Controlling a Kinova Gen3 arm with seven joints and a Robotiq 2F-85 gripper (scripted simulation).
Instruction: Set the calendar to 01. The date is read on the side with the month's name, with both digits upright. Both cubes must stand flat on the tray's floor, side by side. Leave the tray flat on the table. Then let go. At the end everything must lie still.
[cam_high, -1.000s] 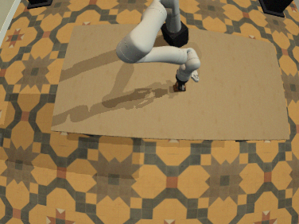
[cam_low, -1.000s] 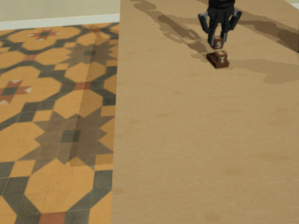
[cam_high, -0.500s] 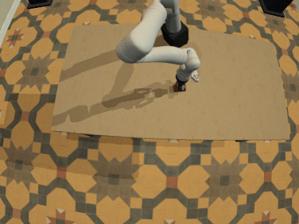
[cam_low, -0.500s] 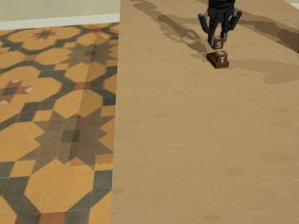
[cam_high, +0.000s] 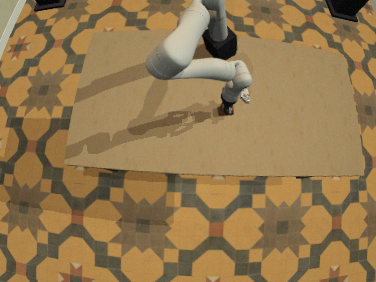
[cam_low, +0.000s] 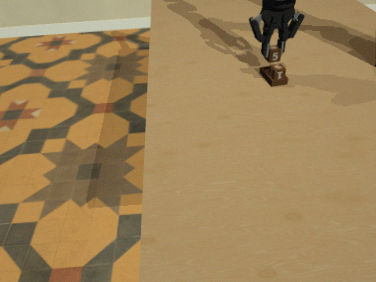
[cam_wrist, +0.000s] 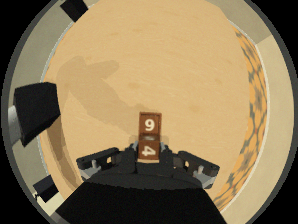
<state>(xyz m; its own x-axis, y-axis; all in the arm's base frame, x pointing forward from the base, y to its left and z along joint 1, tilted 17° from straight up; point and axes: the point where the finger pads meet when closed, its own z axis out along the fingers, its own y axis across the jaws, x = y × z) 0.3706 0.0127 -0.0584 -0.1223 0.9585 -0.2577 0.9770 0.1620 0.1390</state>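
My gripper is now 70 mm above the tray and 20 mm to the right of it.
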